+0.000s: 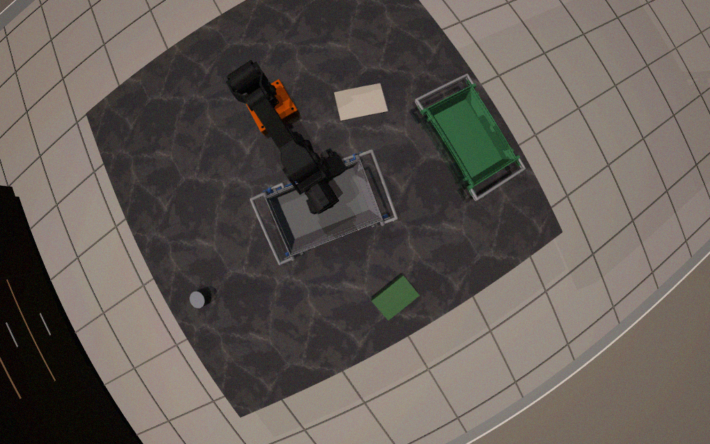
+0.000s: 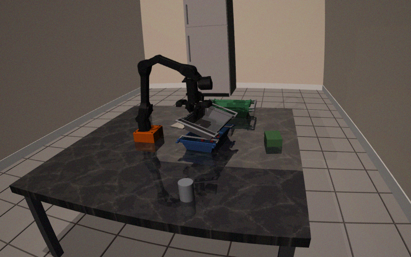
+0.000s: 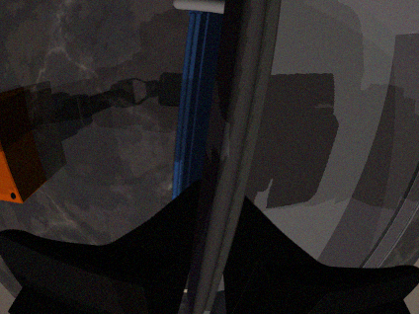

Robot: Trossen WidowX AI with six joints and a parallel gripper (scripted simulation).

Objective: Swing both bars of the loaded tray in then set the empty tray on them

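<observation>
My gripper tip is now 80 mm short of the grey tray, 20 mm to the left of it and 10 mm below it. Round my gripper tip: green block 410 mm ahead, 100 mm below, 30 mm to the right; grey cylinder 520 mm to the right, 90 mm below, 40 mm ahead; beige sheet 270 mm to the left, 120 mm below, 120 mm behind.
</observation>
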